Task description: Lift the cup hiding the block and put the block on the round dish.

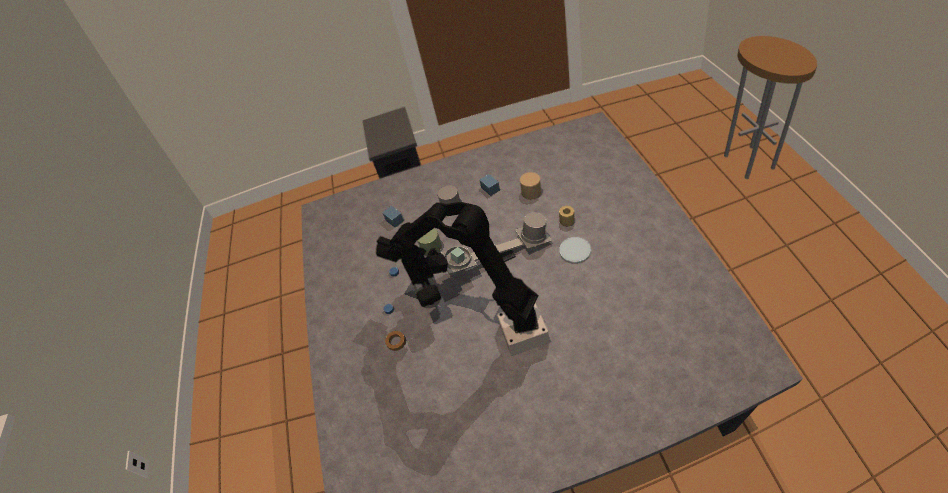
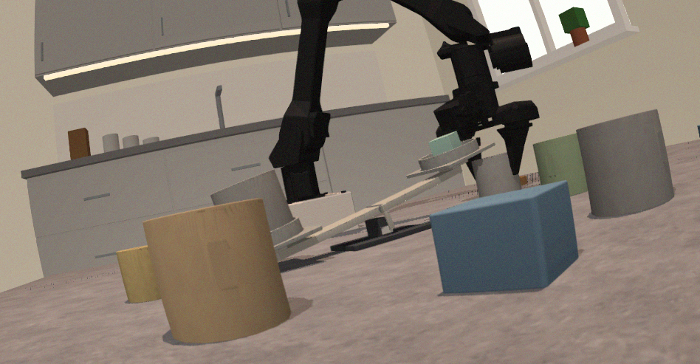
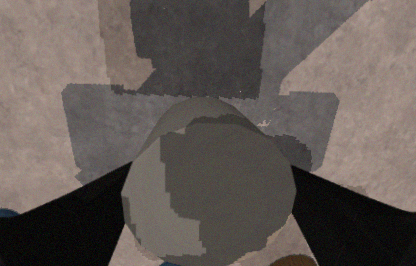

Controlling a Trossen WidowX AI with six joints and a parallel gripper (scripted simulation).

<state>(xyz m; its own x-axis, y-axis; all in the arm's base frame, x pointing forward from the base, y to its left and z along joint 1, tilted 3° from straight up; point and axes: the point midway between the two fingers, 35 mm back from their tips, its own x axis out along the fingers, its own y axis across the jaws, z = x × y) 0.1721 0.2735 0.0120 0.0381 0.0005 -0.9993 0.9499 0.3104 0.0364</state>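
The teal block lies 8 cm ahead of my gripper tip, 11 cm to the right of it and 6 cm above it. The rest, counted from my gripper tip: pale round dish: 9 cm ahead, 47 cm to the right, 3 cm below; green cylinder: 21 cm ahead, 3 cm to the right, 1 cm above.
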